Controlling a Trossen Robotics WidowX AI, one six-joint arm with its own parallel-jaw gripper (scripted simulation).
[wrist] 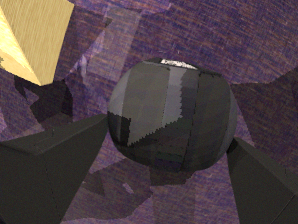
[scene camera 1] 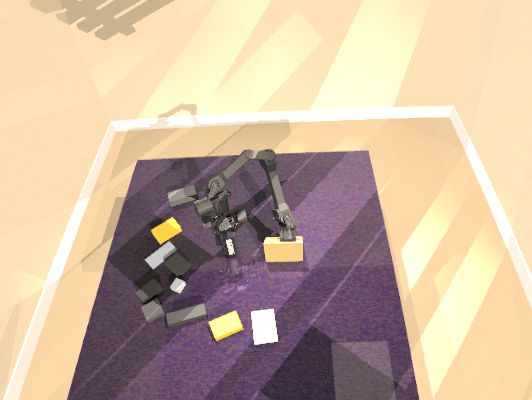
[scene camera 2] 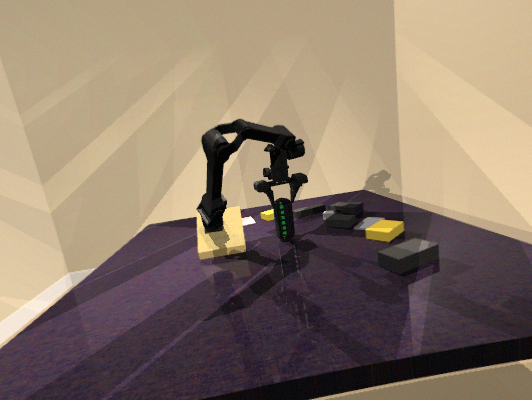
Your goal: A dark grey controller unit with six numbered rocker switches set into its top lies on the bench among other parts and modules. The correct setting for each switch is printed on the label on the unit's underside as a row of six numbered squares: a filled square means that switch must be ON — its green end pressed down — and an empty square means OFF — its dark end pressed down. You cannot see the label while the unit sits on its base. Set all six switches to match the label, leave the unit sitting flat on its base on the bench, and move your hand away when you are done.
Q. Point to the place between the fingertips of my gripper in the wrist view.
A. At 169, 133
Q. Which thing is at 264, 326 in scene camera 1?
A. A white block.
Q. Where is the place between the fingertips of my gripper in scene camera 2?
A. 282, 204
